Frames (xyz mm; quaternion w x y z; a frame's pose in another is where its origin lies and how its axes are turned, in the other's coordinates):
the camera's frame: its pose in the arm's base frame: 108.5 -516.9 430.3 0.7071 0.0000 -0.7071 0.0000
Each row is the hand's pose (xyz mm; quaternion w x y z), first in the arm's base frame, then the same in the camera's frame.
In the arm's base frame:
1: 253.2 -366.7 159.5 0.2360 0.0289 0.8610 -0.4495
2: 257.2 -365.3 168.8 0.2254 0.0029 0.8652 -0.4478
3: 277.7 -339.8 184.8 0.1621 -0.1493 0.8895 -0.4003
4: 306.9 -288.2 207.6 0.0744 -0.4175 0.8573 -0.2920
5: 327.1 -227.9 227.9 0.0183 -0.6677 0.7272 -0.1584
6: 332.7 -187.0 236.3 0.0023 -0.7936 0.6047 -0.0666
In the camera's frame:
1: -270.8 150.2 -144.7 0.4420 0.2974 -0.7757 0.3383
2: -261.5 151.6 -148.7 0.4524 0.3146 -0.7712 0.3187
3: -245.5 177.1 -169.2 0.5143 0.3886 -0.7436 0.1775
4: -222.7 228.7 -198.4 0.5536 0.5017 -0.6588 -0.0887
5: -202.4 289.0 -218.6 0.5013 0.5841 -0.5271 -0.3601
6: -194.0 329.9 -224.2 0.4260 0.6083 -0.4292 -0.5141

